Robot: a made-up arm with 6 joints.
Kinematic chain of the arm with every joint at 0, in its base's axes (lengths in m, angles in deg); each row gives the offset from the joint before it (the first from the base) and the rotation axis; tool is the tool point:
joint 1: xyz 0 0 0.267 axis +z
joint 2: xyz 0 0 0 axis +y
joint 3: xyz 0 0 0.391 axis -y
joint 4: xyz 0 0 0 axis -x
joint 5: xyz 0.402 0 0 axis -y
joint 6: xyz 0 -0.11 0 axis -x
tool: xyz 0 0 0
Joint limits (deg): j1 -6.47..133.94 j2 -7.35..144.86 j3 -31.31..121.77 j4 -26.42..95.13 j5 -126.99..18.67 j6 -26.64..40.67
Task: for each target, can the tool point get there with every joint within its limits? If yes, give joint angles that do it. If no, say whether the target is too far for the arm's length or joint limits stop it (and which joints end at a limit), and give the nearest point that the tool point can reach.
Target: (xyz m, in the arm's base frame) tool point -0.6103 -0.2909 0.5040
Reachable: no: joint limits stop it (at a limit: joint 2, joint 3) | nearest point -0.3512 -0.1674 0.8973 | short by 0.487 m
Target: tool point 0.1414 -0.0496 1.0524
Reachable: yes | joints 17.18 14.25 91.74 35.86 -50.93 -7.71
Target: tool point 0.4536 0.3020 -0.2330
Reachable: yes | joints 45.07 109.97 41.33 11.41 -90.34 -20.30
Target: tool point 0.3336 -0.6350 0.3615
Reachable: no: joint limits stop it (at a limit: joint 1) | nearest point 0.3881 -0.1547 0.3615 | short by 0.483 m
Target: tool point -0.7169 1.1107 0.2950
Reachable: no: too far | nearest point -0.4380 0.6785 0.2841 | short by 0.514 m
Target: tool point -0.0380 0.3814 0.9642
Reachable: yes | joints 112.26 21.20 75.29 6.31 -41.63 10.71
